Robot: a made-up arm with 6 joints.
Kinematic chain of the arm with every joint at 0, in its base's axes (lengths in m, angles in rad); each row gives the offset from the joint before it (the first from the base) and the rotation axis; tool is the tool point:
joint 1: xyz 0 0 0.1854 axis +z
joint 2: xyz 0 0 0 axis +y
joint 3: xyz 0 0 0.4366 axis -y
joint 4: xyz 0 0 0 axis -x
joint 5: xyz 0.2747 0 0 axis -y
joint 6: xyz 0 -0.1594 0 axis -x
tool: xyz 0 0 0
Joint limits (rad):
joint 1: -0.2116..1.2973
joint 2: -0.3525..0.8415
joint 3: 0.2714..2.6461
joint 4: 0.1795..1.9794
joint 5: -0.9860..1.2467
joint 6: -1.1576..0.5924
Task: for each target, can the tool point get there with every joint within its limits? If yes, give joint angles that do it. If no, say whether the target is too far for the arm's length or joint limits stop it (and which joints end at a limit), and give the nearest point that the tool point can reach.
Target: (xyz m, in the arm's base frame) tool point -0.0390 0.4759 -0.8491
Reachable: no: too far | nearest point 0.3056 0.5085 0.3520 | short by 1.250 m
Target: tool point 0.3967 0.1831 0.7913
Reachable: yes | joints 0.6318 0.5970 1.0730 0.9970 1.0206 -0.3581
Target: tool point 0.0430 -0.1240 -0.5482
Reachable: no: joint limits stop it (at a limit: joint 1, joint 2, joint 3, joint 4) | nearest point 0.5265 -0.2735 0.3520 | short by 1.033 m
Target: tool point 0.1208 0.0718 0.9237
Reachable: yes | joints 0.8438 0.2237 1.1664 1.3008 -0.7055 -0.9397
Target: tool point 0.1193 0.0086 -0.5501
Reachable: no: joint limits stop it (at a limit: joint 2, joint 3, joint 4) | nearest point 0.5917 0.0427 0.3520 | short by 1.019 m
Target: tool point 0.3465 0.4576 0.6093
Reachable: yes | joints 1.1749 0.7252 0.8260 0.4540 -0.3559 -0.7354
